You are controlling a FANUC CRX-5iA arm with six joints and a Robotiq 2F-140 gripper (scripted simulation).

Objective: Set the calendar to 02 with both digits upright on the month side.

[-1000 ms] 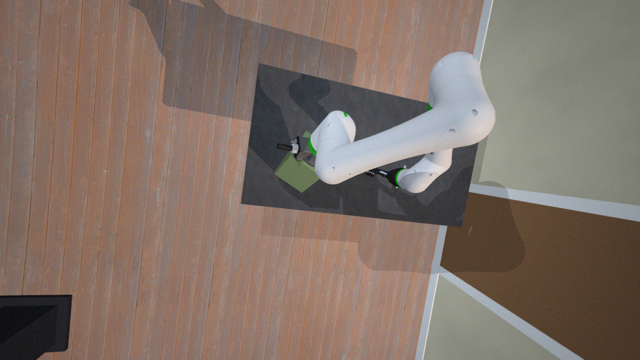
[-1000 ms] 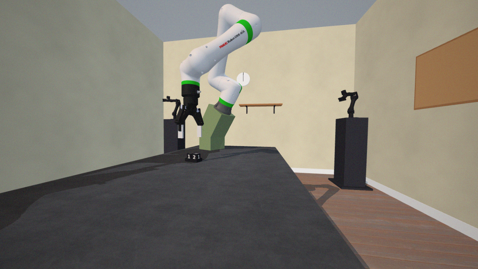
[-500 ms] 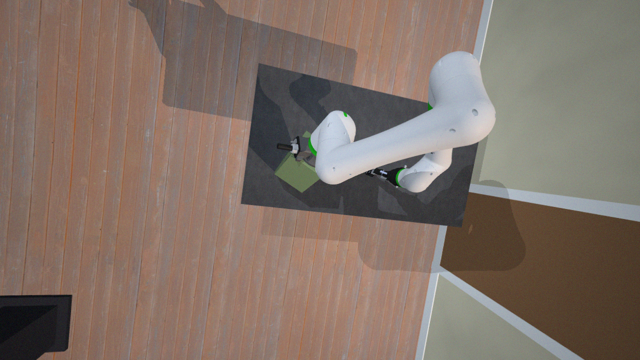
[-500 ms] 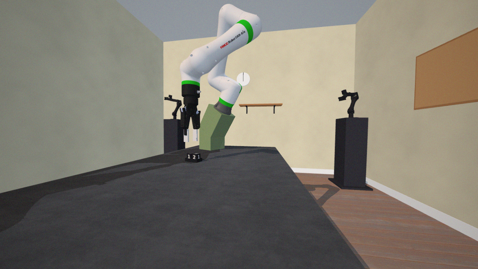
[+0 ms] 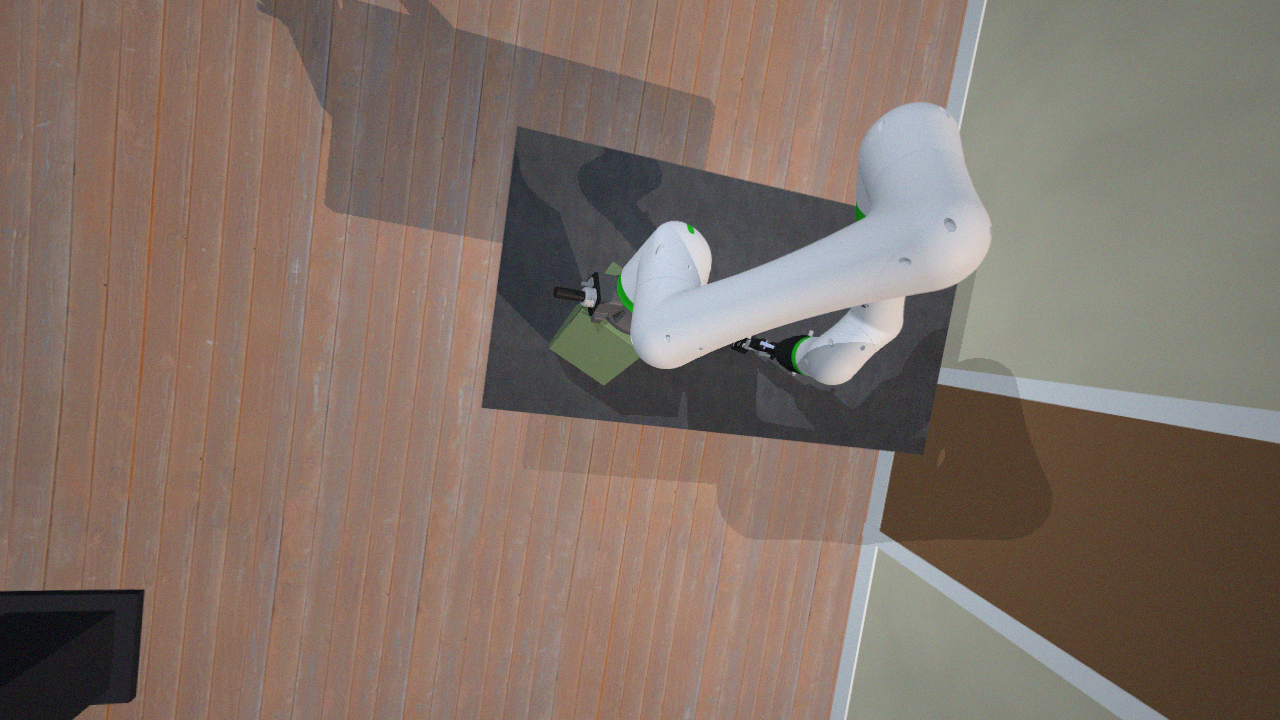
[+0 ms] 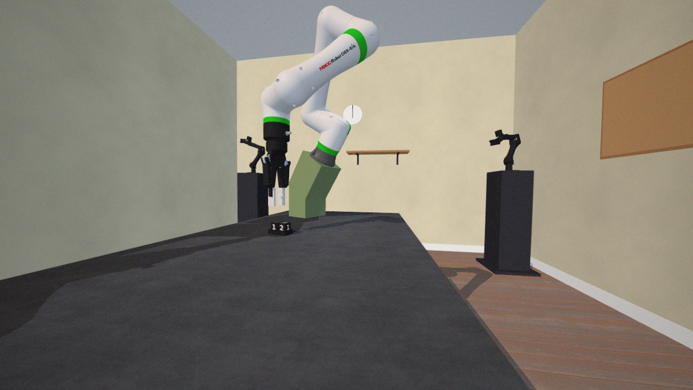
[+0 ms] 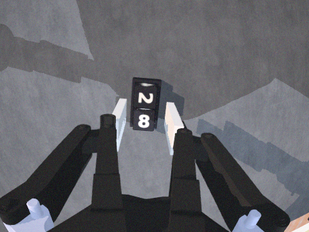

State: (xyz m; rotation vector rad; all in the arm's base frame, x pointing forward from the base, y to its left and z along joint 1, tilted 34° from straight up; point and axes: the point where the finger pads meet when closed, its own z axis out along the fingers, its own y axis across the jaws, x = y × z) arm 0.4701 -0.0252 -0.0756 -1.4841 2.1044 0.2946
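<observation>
Now: hand 11 cm above the black number cube. From my hand the other things lie so: black tray 12 cm below, 2 cm to the left.
</observation>
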